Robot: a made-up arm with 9 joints. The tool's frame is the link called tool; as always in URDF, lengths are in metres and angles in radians. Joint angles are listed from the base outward.
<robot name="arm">
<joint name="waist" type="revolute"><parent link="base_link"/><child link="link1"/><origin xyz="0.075 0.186 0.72"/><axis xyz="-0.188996 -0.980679 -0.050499"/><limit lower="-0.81" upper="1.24"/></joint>
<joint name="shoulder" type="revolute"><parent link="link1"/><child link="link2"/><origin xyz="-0.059 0.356 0.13"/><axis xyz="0 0 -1"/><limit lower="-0.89" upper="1.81"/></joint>
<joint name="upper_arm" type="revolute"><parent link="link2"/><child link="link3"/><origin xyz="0.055 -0.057 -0.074"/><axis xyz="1 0 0"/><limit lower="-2.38" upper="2.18"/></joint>
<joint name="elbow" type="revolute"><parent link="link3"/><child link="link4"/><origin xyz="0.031 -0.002 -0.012"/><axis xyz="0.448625 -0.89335 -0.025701"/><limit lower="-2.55" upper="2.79"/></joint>
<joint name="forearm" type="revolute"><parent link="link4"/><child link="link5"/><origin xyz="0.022 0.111 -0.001"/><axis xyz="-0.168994 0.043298 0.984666"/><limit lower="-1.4" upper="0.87"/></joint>
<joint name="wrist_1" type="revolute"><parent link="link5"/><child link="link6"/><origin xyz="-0.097 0.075 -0.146"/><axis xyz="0 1 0"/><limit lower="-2.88" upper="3.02"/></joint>
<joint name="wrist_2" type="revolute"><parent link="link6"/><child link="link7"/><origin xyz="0.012 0.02 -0.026"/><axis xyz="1 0 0"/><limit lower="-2.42" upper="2.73"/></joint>
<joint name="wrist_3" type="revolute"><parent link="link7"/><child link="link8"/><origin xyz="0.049 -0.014 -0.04"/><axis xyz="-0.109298 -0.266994 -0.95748"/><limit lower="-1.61" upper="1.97"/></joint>
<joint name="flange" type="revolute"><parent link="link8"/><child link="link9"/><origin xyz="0.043 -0.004 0.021"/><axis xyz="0 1 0"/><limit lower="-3.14" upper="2.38"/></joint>
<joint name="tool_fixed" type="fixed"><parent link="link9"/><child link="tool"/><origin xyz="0.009 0.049 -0.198" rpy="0 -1.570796 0"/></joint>
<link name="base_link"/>
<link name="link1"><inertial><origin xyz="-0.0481 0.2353 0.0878"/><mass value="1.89"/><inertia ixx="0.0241" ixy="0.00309" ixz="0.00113" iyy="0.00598" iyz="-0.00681" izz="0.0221"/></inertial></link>
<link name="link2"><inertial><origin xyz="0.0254 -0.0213 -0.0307"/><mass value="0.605"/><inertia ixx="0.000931" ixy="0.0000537" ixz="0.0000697" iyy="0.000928" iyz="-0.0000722" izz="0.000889"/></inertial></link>
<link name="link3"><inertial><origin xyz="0.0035 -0.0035 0.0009"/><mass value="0.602"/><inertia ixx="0.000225" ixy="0" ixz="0" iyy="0.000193" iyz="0" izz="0.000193"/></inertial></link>
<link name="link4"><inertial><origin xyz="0.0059 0.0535 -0.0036"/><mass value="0.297"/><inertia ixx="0.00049" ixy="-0.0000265" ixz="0" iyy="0.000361" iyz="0.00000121" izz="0.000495"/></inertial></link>
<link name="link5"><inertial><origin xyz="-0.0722 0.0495 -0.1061"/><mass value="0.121"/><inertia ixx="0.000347" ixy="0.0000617" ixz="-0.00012" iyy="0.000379" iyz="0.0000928" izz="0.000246"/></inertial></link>
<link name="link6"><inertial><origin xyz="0.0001 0.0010 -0.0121"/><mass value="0.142"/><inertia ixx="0.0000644" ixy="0" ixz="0" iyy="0.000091" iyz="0" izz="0.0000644"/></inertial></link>
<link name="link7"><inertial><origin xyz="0.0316 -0.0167 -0.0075"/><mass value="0.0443"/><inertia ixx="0.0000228" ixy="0" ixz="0.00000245" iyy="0.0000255" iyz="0" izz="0.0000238"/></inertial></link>
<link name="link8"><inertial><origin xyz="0.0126 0.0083 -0.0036"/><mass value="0.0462"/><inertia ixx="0.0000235" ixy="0" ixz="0.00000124" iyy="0.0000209" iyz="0" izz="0.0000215"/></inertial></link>
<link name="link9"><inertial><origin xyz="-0.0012 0.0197 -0.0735"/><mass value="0.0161"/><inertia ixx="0.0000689" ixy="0" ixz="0.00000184" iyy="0.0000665" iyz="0.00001" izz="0.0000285"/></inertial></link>
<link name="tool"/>
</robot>
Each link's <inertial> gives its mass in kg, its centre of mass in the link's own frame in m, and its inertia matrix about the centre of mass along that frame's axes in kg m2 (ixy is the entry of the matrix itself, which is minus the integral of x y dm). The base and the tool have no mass. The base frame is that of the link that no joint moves.
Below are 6 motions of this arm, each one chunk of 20 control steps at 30 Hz.
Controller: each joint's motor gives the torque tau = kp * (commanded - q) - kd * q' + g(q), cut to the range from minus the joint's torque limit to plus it. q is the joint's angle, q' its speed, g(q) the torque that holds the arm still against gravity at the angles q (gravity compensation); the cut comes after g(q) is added. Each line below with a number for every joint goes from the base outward.
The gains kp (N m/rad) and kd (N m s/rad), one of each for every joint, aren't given. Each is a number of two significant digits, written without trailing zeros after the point. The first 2 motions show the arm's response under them.
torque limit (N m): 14 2.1 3.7 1.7 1.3 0.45 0.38 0.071 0.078
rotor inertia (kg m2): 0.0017 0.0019 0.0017 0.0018 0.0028 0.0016 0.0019 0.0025 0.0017
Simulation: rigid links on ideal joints. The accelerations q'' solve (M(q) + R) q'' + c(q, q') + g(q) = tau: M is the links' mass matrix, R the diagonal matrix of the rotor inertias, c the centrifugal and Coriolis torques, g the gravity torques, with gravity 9.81 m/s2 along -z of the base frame. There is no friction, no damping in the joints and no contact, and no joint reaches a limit. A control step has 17 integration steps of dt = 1/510 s. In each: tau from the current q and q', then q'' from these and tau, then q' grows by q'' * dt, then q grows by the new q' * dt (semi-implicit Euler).
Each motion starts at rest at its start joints. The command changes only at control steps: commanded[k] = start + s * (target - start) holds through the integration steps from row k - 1 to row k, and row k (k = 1, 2, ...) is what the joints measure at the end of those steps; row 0 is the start. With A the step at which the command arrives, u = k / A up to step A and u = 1 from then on. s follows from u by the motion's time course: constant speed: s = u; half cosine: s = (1 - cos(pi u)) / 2; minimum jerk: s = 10 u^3 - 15 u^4 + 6 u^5; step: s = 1 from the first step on.
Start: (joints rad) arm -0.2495 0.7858 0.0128 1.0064 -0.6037 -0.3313 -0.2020 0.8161 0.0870
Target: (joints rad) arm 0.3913 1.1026 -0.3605 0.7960 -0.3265 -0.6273 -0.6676 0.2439 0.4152
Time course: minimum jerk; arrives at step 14
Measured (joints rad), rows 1 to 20:
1: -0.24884 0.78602 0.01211 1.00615 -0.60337 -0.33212 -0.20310 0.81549 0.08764
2: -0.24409 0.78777 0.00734 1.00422 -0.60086 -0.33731 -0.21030 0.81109 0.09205
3: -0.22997 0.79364 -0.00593 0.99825 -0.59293 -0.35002 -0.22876 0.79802 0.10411
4: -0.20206 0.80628 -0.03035 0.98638 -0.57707 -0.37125 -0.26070 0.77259 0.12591
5: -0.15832 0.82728 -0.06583 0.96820 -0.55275 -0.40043 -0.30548 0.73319 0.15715
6: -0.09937 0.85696 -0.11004 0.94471 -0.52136 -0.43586 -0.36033 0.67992 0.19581
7: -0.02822 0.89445 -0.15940 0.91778 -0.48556 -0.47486 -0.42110 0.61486 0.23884
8: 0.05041 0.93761 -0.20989 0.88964 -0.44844 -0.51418 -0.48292 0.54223 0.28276
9: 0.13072 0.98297 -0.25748 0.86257 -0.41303 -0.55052 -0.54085 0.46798 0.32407
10: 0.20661 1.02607 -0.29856 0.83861 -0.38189 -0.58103 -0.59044 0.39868 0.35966
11: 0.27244 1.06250 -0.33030 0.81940 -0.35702 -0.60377 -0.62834 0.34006 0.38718
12: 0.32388 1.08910 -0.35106 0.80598 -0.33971 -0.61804 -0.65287 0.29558 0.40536
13: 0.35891 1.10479 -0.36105 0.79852 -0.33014 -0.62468 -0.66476 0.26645 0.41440
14: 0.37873 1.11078 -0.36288 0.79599 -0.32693 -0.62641 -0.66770 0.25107 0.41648
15: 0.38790 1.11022 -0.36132 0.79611 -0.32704 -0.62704 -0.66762 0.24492 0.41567
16: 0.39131 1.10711 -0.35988 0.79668 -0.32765 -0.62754 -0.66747 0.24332 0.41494
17: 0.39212 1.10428 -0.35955 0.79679 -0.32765 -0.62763 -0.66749 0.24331 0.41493
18: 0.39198 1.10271 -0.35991 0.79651 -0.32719 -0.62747 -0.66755 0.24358 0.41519
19: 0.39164 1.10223 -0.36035 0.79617 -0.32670 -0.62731 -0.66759 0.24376 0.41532
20: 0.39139 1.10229 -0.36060 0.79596 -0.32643 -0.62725 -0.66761 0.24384 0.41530
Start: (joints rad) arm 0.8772 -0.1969 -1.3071 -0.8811 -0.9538 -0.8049 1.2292 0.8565 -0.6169
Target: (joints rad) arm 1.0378 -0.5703 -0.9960 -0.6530 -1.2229 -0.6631 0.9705 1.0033 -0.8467
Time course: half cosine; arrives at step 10
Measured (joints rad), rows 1 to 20:
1: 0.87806 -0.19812 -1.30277 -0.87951 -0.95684 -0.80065 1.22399 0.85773 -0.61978
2: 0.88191 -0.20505 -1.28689 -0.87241 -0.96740 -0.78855 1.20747 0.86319 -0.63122
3: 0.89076 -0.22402 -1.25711 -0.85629 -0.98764 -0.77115 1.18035 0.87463 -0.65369
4: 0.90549 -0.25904 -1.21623 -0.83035 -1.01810 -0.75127 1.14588 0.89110 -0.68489
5: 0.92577 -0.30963 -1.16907 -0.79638 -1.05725 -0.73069 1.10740 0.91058 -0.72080
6: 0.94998 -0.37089 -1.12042 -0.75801 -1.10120 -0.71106 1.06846 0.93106 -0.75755
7: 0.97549 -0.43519 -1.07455 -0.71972 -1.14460 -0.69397 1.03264 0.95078 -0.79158
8: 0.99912 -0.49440 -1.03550 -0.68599 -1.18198 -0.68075 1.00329 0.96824 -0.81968
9: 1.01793 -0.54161 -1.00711 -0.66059 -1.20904 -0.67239 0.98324 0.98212 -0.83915
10: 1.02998 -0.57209 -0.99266 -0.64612 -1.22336 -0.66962 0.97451 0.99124 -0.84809
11: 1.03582 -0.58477 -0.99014 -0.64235 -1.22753 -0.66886 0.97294 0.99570 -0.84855
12: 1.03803 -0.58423 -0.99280 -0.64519 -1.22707 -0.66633 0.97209 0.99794 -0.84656
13: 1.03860 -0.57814 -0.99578 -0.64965 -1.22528 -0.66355 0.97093 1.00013 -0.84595
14: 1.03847 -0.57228 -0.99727 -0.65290 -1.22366 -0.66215 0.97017 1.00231 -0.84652
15: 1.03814 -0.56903 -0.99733 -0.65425 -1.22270 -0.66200 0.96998 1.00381 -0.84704
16: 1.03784 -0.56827 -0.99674 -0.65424 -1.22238 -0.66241 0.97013 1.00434 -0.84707
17: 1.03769 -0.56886 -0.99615 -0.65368 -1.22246 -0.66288 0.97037 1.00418 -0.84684
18: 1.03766 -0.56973 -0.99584 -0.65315 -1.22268 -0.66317 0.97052 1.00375 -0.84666
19: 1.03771 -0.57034 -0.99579 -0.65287 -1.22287 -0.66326 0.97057 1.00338 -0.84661
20: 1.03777 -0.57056 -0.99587 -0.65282 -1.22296 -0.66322 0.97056 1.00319 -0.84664
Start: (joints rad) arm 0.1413 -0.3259 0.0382 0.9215 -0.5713 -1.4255 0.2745 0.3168 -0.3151
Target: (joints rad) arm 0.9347 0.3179 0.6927 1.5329 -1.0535 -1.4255 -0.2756 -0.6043 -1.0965
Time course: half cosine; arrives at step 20
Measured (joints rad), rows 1 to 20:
1: 0.14309 -0.32493 0.04026 0.92304 -0.57201 -1.42525 0.27188 0.31498 -0.31736
2: 0.15001 -0.32054 0.04831 0.92928 -0.57589 -1.42492 0.26328 0.30751 -0.32676
3: 0.16420 -0.31007 0.06467 0.94244 -0.58555 -1.42483 0.24818 0.29131 -0.34651
4: 0.18634 -0.29189 0.08931 0.96295 -0.60175 -1.42472 0.22703 0.26537 -0.37640
5: 0.21641 -0.26562 0.12111 0.99015 -0.62388 -1.42434 0.20033 0.22973 -0.41471
6: 0.25394 -0.23185 0.15885 1.02309 -0.65090 -1.42373 0.16870 0.18498 -0.45987
7: 0.29815 -0.19176 0.20154 1.06086 -0.68187 -1.42306 0.13291 0.13199 -0.51077
8: 0.34798 -0.14676 0.24830 1.10260 -0.71603 -1.42248 0.09389 0.07190 -0.56644
9: 0.40221 -0.09830 0.29816 1.14745 -0.75263 -1.42208 0.05260 0.00616 -0.62570
10: 0.45959 -0.04777 0.34997 1.19441 -0.79083 -1.42193 0.01004 -0.06360 -0.68715
11: 0.51886 0.00346 0.40243 1.24238 -0.82968 -1.42203 -0.03275 -0.13556 -0.74923
12: 0.57876 0.05410 0.45414 1.29021 -0.86815 -1.42239 -0.07475 -0.20779 -0.81032
13: 0.63804 0.10298 0.50368 1.33670 -0.90521 -1.42299 -0.11497 -0.27836 -0.86881
14: 0.69542 0.14908 0.54973 1.38069 -0.93986 -1.42377 -0.15241 -0.34537 -0.92317
15: 0.74953 0.19148 0.59110 1.42105 -0.97126 -1.42465 -0.18617 -0.40710 -0.97203
16: 0.79900 0.22934 0.62678 1.45675 -0.99867 -1.42557 -0.21538 -0.46197 -1.01425
17: 0.84245 0.26186 0.65595 1.48687 -1.02149 -1.42644 -0.23932 -0.50863 -1.04882
18: 0.87863 0.28825 0.67798 1.51062 -1.03925 -1.42721 -0.25735 -0.54611 -1.07491
19: 0.90643 0.30780 0.69235 1.52735 -1.05155 -1.42782 -0.26901 -0.57366 -1.09189
20: 0.92497 0.31990 0.69875 1.53659 -1.05809 -1.42825 -0.27401 -0.59071 -1.09937

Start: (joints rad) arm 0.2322 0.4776 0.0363 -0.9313 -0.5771 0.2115 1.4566 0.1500 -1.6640
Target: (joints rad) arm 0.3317 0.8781 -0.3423 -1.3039 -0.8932 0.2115 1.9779 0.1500 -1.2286
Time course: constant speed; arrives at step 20
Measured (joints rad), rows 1 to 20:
1: 0.23299 0.48643 0.02604 -0.94234 -0.58399 0.21207 1.47690 0.14829 -1.65144
2: 0.23567 0.50086 0.00615 -0.95869 -0.59711 0.21240 1.50278 0.14792 -1.62853
3: 0.24005 0.51826 -0.01521 -0.97638 -0.61333 0.21199 1.52866 0.14883 -1.60454
4: 0.24527 0.53751 -0.03505 -0.99425 -0.63008 0.21160 1.55475 0.14971 -1.58232
5: 0.25067 0.55762 -0.05385 -1.01228 -0.64644 0.21147 1.58096 0.15007 -1.56088
6: 0.25597 0.57788 -0.07253 -1.03059 -0.66244 0.21146 1.60711 0.15007 -1.53930
7: 0.26111 0.59801 -0.09138 -1.04912 -0.67826 0.21150 1.63317 0.15000 -1.51751
8: 0.26612 0.61803 -0.11034 -1.06778 -0.69404 0.21152 1.65922 0.14997 -1.49569
9: 0.27108 0.63799 -0.12930 -1.08646 -0.70982 0.21154 1.68526 0.14998 -1.47393
10: 0.27603 0.65796 -0.14824 -1.10513 -0.72561 0.21155 1.71132 0.15000 -1.45218
11: 0.28098 0.67795 -0.16717 -1.12378 -0.74141 0.21155 1.73739 0.15001 -1.43042
12: 0.28595 0.69795 -0.18609 -1.14242 -0.75723 0.21154 1.76345 0.15002 -1.40865
13: 0.29092 0.71795 -0.20502 -1.16106 -0.77306 0.21154 1.78952 0.15002 -1.38688
14: 0.29590 0.73795 -0.22395 -1.17969 -0.78889 0.21154 1.81559 0.15002 -1.36511
15: 0.30087 0.75795 -0.24288 -1.19833 -0.80471 0.21153 1.84166 0.15001 -1.34334
16: 0.30585 0.77795 -0.26181 -1.21697 -0.82054 0.21153 1.86772 0.15001 -1.32157
17: 0.31082 0.79795 -0.28074 -1.23561 -0.83636 0.21154 1.89379 0.15002 -1.29980
18: 0.31579 0.81795 -0.29967 -1.25425 -0.85218 0.21154 1.91985 0.15002 -1.27803
19: 0.32076 0.83794 -0.31860 -1.27289 -0.86801 0.21154 1.94592 0.15002 -1.25627
20: 0.32573 0.85794 -0.33753 -1.29154 -0.88383 0.21154 1.97198 0.15003 -1.23450

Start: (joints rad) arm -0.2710 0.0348 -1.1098 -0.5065 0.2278 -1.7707 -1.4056 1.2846 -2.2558
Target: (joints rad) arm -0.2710 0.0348 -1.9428 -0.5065 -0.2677 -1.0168 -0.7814 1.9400 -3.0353
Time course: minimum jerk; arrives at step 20
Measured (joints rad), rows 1 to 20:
1: -0.27102 0.03484 -1.11047 -0.50652 0.22747 -1.77000 -1.40505 1.28482 -2.25623
2: -0.27111 0.03506 -1.11507 -0.50661 0.22522 -1.76527 -1.40138 1.28648 -2.25951
3: -0.27127 0.03544 -1.12746 -0.50674 0.21907 -1.75282 -1.39166 1.29183 -2.26964
4: -0.27144 0.03585 -1.15028 -0.50684 0.20733 -1.73041 -1.37401 1.30331 -2.28999
5: -0.27152 0.03620 -1.18476 -0.50687 0.18892 -1.69715 -1.34762 1.32279 -2.32206
6: -0.27147 0.03647 -1.23093 -0.50679 0.16350 -1.65323 -1.31249 1.35117 -2.36567
7: -0.27126 0.03663 -1.28788 -0.50663 0.13140 -1.59966 -1.26935 1.38834 -2.41956
8: -0.27093 0.03664 -1.35391 -0.50641 0.09354 -1.53817 -1.21949 1.43359 -2.48208
9: -0.27055 0.03648 -1.42671 -0.50617 0.05128 -1.47099 -1.16468 1.48573 -2.55119
10: -0.27020 0.03613 -1.50355 -0.50595 0.00628 -1.40074 -1.10700 1.54306 -2.62444
11: -0.26996 0.03563 -1.58144 -0.50578 -0.03966 -1.33013 -1.04873 1.60343 -2.69889
12: -0.26990 0.03501 -1.65728 -0.50571 -0.08470 -1.26201 -0.99218 1.66435 -2.77128
13: -0.27003 0.03435 -1.72810 -0.50575 -0.12708 -1.19904 -0.93958 1.72320 -2.83837
14: -0.27032 0.03372 -1.79121 -0.50588 -0.16523 -1.14357 -0.89291 1.77752 -2.89750
15: -0.27070 0.03318 -1.84439 -0.50607 -0.19790 -1.09744 -0.85377 1.82536 -2.94699
16: -0.27109 0.03275 -1.88613 -0.50627 -0.22420 -1.06186 -0.82323 1.86523 -2.98583
17: -0.27142 0.03248 -1.91581 -0.50643 -0.24372 -1.03718 -0.80165 1.89621 -3.01338
18: -0.27164 0.03239 -1.93389 -0.50652 -0.25661 -1.02274 -0.78858 1.91806 -3.02995
19: -0.27170 0.03250 -1.94215 -0.50653 -0.26370 -1.01674 -0.78261 1.93144 -3.03710
20: -0.27159 0.03286 -1.94384 -0.50647 -0.26661 -1.01601 -0.78124 1.93798 -3.03784

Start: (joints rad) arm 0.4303 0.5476 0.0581 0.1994 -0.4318 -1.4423 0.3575 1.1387 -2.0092
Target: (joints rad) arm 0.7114 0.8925 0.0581 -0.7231 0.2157 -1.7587 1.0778 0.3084 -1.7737
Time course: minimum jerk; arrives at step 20
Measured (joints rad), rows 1 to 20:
1: 0.43041 0.54779 0.05820 0.19883 -0.43145 -1.44264 0.35813 1.13841 -2.00908
2: 0.43124 0.54913 0.05874 0.19486 -0.42893 -1.44485 0.36238 1.13622 -2.00818
3: 0.43373 0.55282 0.05950 0.18375 -0.42147 -1.45036 0.37359 1.12922 -2.00524
4: 0.43883 0.55997 0.06002 0.16227 -0.40663 -1.45989 0.39397 1.11443 -1.99919
5: 0.44719 0.57135 0.06000 0.12846 -0.38290 -1.47374 0.42450 1.09021 -1.98951
6: 0.45917 0.58734 0.05945 0.08177 -0.34989 -1.49185 0.46517 1.05562 -1.97623
7: 0.47480 0.60789 0.05852 0.02283 -0.30809 -1.51383 0.51511 1.01024 -1.95972
8: 0.49381 0.63251 0.05744 -0.04651 -0.25874 -1.53907 0.57272 0.95437 -1.94056
9: 0.51567 0.66037 0.05642 -0.12402 -0.20357 -1.56669 0.63591 0.88909 -1.91946
10: 0.53964 0.69034 0.05561 -0.20688 -0.14463 -1.59569 0.70239 0.81641 -1.89723
11: 0.56480 0.72119 0.05513 -0.29189 -0.08423 -1.62500 0.76959 0.73922 -1.87476
12: 0.59017 0.75174 0.05505 -0.37571 -0.02480 -1.65352 0.83484 0.66094 -1.85297
13: 0.61475 0.78092 0.05534 -0.45507 0.03132 -1.68016 0.89542 0.58519 -1.83274
14: 0.63761 0.80777 0.05588 -0.52697 0.08199 -1.70388 0.94911 0.51527 -1.81486
15: 0.65792 0.83146 0.05652 -0.58870 0.12539 -1.72380 0.99412 0.45399 -1.79997
16: 0.67506 0.85130 0.05711 -0.63853 0.16028 -1.73929 1.02927 0.40309 -1.78844
17: 0.68862 0.86682 0.05756 -0.67564 0.18605 -1.75009 1.05413 0.36363 -1.78038
18: 0.69848 0.87790 0.05785 -0.70028 0.20289 -1.75643 1.06923 0.33582 -1.77557
19: 0.70488 0.88491 0.05799 -0.71398 0.21187 -1.75905 1.07618 0.31882 -1.77348
20: 0.70847 0.88879 0.05803 -0.71982 0.21516 -1.75930 1.07787 0.31057 -1.77319

